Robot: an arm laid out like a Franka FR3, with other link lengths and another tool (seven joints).
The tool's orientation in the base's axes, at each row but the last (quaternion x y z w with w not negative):
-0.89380, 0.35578, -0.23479, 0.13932
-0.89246, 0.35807, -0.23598, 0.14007
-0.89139, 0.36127, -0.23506, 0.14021
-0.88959, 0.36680, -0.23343, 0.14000
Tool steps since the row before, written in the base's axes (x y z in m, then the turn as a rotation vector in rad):
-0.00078, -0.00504, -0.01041, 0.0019, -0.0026, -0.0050
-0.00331, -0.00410, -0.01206, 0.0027, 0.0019, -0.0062
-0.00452, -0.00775, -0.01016, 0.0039, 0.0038, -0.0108
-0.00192, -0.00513, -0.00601, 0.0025, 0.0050, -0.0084
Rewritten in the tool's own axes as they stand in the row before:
-0.00030, 0.00835, 0.00804, 0.0014, 0.0028, 0.0050
-0.00307, 0.00984, 0.00819, -0.0016, -0.0003, 0.0068
-0.00057, 0.01230, 0.00566, -0.0037, -0.0004, 0.0115
0.00061, 0.00720, 0.00373, -0.0047, -0.0014, 0.0088

